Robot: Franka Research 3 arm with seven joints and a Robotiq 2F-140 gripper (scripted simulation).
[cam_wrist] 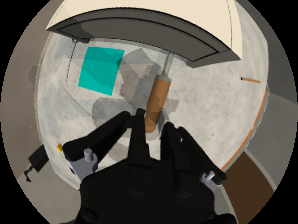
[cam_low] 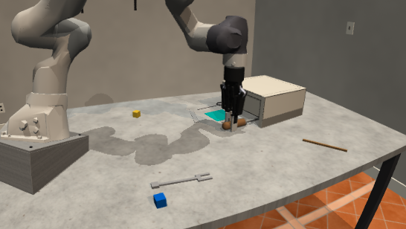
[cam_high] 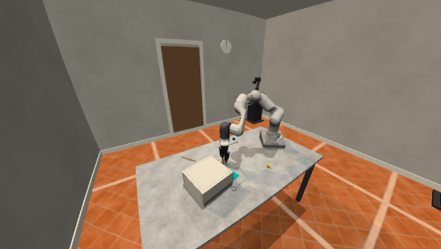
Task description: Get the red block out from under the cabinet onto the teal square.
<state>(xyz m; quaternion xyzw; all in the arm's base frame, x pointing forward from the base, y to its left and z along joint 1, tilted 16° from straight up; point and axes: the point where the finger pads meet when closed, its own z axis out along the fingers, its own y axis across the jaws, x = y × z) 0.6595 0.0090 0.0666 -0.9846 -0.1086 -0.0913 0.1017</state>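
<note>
My hand is 20 mm short of the teal square, 160 mm to the right of it and 40 mm above it. Also, from my hand: thin brown stick 280 mm ahead, 250 mm to the right, 30 mm below; then hook tool 140 mm ahead, 70 mm to the left, 20 mm below; then red block 220 mm ahead, 160 mm to the left, 20 mm below.
</note>
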